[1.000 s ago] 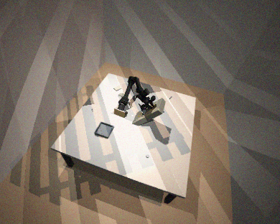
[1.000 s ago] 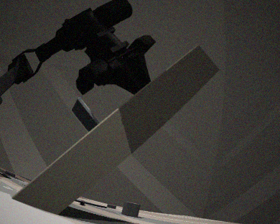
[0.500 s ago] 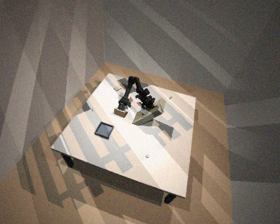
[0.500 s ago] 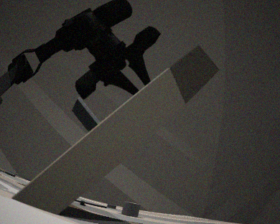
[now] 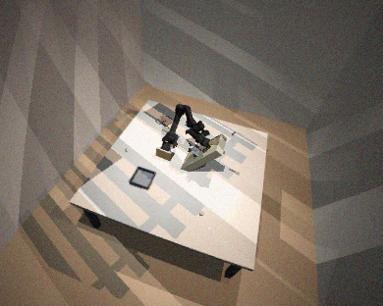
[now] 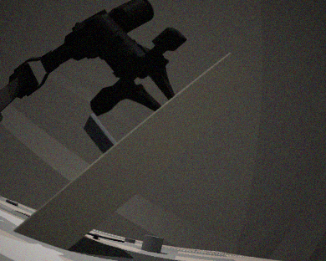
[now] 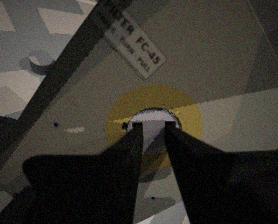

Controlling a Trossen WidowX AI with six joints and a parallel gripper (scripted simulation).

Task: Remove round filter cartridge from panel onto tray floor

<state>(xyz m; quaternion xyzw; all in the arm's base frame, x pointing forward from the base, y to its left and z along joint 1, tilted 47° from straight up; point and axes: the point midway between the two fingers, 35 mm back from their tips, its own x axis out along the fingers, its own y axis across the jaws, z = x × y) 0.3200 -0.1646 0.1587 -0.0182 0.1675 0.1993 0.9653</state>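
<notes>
Now: the sloping service panel 80 mm below my gripper tip and 40 mm behind it. From my gripper tip the other things lie so: round filter cartridge 10 mm below, 10 mm ahead; dark square tray 420 mm behind, 290 mm to the right, 240 mm below.
</notes>
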